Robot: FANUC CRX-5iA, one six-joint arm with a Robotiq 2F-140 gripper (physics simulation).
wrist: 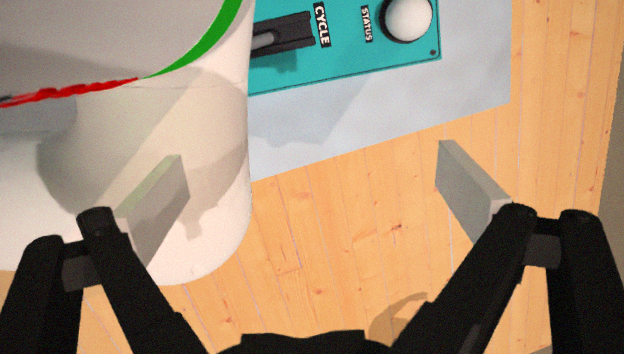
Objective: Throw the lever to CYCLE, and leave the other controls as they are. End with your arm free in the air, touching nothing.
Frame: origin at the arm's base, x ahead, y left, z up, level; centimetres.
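Seen in the pictures: gripper, fingertip midpoint: (309, 169).
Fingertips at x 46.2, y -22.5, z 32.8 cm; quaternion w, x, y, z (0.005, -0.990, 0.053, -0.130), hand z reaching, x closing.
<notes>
Pixels of each thing's middle, then the offset from my fingertips to it. "pt": a spot on its surface instead. Level surfaces: height alone.
- teal control panel at its surface level: dz -28.4 cm
- black lever housing at a spot on its surface: (295, 31) pt dx +6.7, dy +5.3, dz -30.0 cm
- CYCLE label at a spot on its surface: (322, 25) pt dx +10.0, dy +5.4, dz -28.8 cm
- grey lever shaft at the middle of its body: (255, 42) dx +1.4, dy +5.0, dz -28.3 cm
- white dome at a spot on its surface: (408, 19) pt dx +17.5, dy +4.9, dz -20.9 cm
- STATUS label at the middle of its body: (366, 24) dx +15.1, dy +4.7, dz -27.0 cm
A teal control panel (340, 65) shows at the top centre of the wrist view, partly hidden by the white arm body. On it, a black lever housing (295, 31) lies beside the CYCLE label (322, 25), with part of a grey lever shaft (263, 40) in its slot. The lever's other end is hidden behind the white arm body. A white dome (408, 19) sits beside the STATUS label (367, 24). My gripper (309, 169) is open wide, with nothing between its fingers, and appears nearer to the camera than the panel.
The white arm body (220, 210) with a green and red ring edge fills the left side, behind the left finger. A pale blue-grey sheet (475, 65) lies under the panel on a wooden plank surface (340, 260). A grey area shows at the far right edge.
</notes>
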